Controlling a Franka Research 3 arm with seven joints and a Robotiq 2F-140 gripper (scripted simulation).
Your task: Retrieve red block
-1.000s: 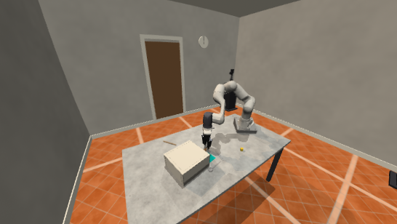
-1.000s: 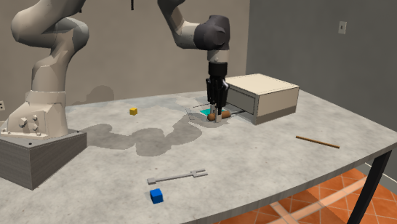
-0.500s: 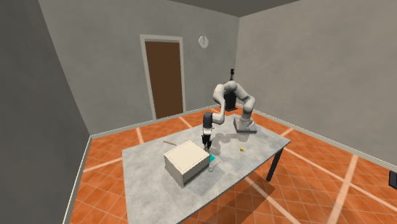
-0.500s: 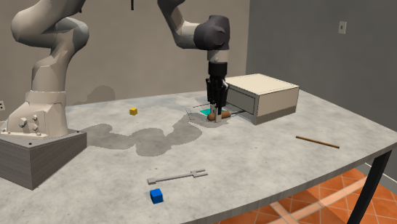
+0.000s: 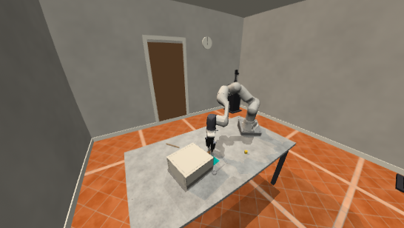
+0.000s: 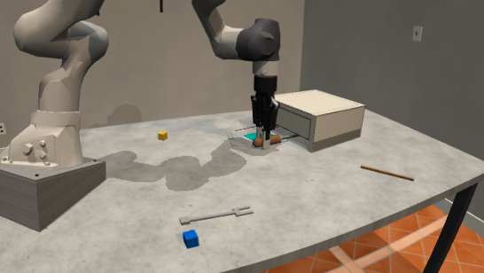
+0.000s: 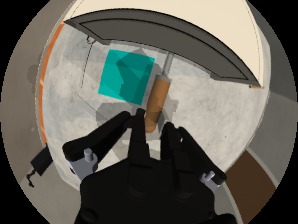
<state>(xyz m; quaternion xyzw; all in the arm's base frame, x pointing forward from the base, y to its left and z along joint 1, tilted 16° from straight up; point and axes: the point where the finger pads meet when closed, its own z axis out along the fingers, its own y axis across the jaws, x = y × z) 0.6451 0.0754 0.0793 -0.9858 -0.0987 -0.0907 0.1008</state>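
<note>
The teal square is 9 cm to the left of my hand, 4 cm below it and 4 cm ahead of it. Also, from my hand: hook tool: 14 cm ahead, 7 cm to the left, 2 cm below; then yellow cube: 32 cm behind, 18 cm to the left, 3 cm below; then red block: 24 cm ahead, 10 cm to the left, 2 cm below.
</note>
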